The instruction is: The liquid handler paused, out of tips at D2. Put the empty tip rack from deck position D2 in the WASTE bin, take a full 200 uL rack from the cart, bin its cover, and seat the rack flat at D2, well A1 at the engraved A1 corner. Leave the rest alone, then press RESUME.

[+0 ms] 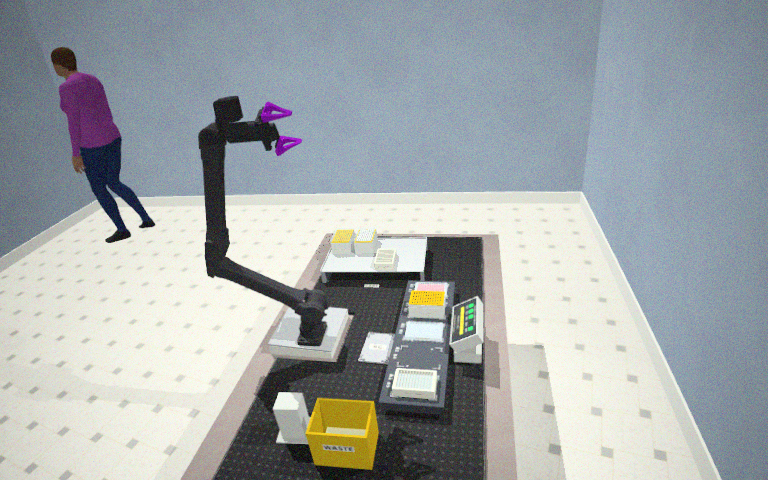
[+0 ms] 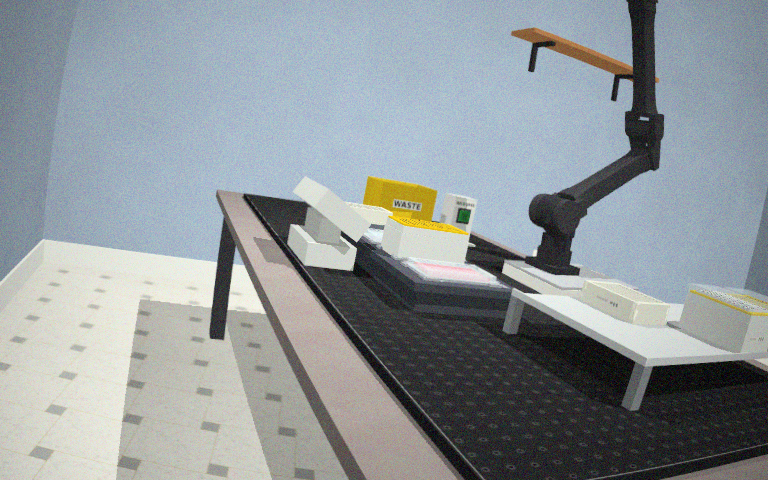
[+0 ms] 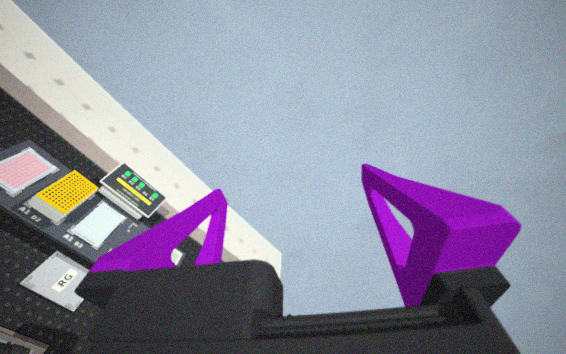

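Seen in the pictures: gripper, between the fingertips: [image 1: 296,127] [image 3: 289,184]; arm's base, origin of its link: [image 1: 312,334] [image 2: 551,268].
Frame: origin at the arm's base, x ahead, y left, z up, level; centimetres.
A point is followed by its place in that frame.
My gripper [image 1: 296,126] @(x 9.0, y -1.7, z 76.2 cm) [image 3: 289,184] @(x 9.0, y -1.7, z 76.2 cm) is open and empty, high above the table. The tip rack at D2 [image 1: 426,309] @(x 41.5, y 7.3, z 5.7 cm) [image 2: 424,240] @(x 44.1, y 15.8, z 5.6 cm) [image 3: 66,192] @(x 40.7, y 11.9, z 7.8 cm) has an orange top with dark holes and sits on the deck [image 1: 421,357] @(x 40.3, y -12.9, z 1.8 cm) [image 2: 464,301] @(x 42.9, y 29.8, z -0.7 cm). The yellow WASTE bin [image 1: 345,460] @(x 21.6, y -50.4, z 0.3 cm) [image 2: 406,195] @(x 21.7, y -38.5, z 7.9 cm) has something pale inside. On the white cart [image 1: 351,264] @(x 7.4, y 42.9, z 3.0 cm) [image 2: 640,345] @(x 34.8, y 59.3, z 3.0 cm) stand an orange-topped rack [image 1: 342,243] @(x 2.4, y 51.9, z 8.7 cm), a rack with white dotted top [image 1: 365,242] @(x 13.1, y 51.7, z 9.0 cm) and a low cream rack [image 1: 385,258] @(x 22.9, y 42.5, z 6.0 cm) [image 2: 625,302] @(x 26.8, y 48.1, z 5.5 cm). The green RESUME button [image 2: 463,215] @(x 4.8, y -35.5, z 5.3 cm) is on a white box [image 1: 291,417] @(x 5.6, y -42.3, z 6.7 cm). The covers are hard to make out.
A pink plate [image 1: 431,287] @(x 42.9, y 24.8, z 3.0 cm) [image 3: 25,170] @(x 42.6, y 23.3, z 3.1 cm) and a pale blue plate [image 1: 423,331] @(x 40.6, y -1.7, z 3.1 cm) [image 3: 98,225] @(x 39.5, y -0.6, z 3.1 cm) flank the D2 rack. A cream rack [image 1: 415,383] @(x 39.0, y -25.6, z 3.3 cm) sits at the deck's near end. A tilted console [image 1: 467,322] @(x 55.5, y -4.2, z 9.2 cm) [image 3: 132,190] @(x 53.8, y -0.9, z 8.0 cm) stands beside the deck. A person [image 1: 90,113] stands left.
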